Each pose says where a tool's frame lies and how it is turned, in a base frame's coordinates. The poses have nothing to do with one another.
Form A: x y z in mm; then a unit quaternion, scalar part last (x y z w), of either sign.
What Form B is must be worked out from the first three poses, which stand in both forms.
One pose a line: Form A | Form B
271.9 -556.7 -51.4 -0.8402 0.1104 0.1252 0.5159 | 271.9 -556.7 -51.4 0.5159 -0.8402 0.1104 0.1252
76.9 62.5 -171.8 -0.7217 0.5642 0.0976 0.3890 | 76.9 62.5 -171.8 0.3890 -0.7217 0.5642 0.0976
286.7 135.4 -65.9 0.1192 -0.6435 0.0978 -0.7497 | 286.7 135.4 -65.9 0.7497 -0.1192 0.6435 -0.0978
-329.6 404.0 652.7 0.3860 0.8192 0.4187 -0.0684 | -329.6 404.0 652.7 0.0684 -0.3860 -0.8192 -0.4187
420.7 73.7 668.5 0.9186 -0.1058 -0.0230 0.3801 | 420.7 73.7 668.5 0.3801 0.9186 -0.1058 -0.0230
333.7 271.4 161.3 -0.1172 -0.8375 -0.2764 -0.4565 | 333.7 271.4 161.3 0.4565 0.1172 0.8375 0.2764
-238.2 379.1 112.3 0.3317 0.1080 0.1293 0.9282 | -238.2 379.1 112.3 0.9282 0.3317 0.1080 0.1293
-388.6 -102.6 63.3 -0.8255 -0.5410 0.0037 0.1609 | -388.6 -102.6 63.3 0.1609 -0.8255 -0.5410 0.0037
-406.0 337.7 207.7 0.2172 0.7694 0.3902 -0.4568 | -406.0 337.7 207.7 0.4568 -0.2172 -0.7694 -0.3902
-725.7 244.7 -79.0 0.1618 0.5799 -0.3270 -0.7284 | -725.7 244.7 -79.0 0.7284 -0.1618 -0.5799 0.3270
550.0 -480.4 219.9 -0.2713 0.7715 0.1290 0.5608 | 550.0 -480.4 219.9 0.5608 -0.2713 0.7715 0.1290
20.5 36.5 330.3 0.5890 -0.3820 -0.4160 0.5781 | 20.5 36.5 330.3 0.5781 0.5890 -0.3820 -0.4160
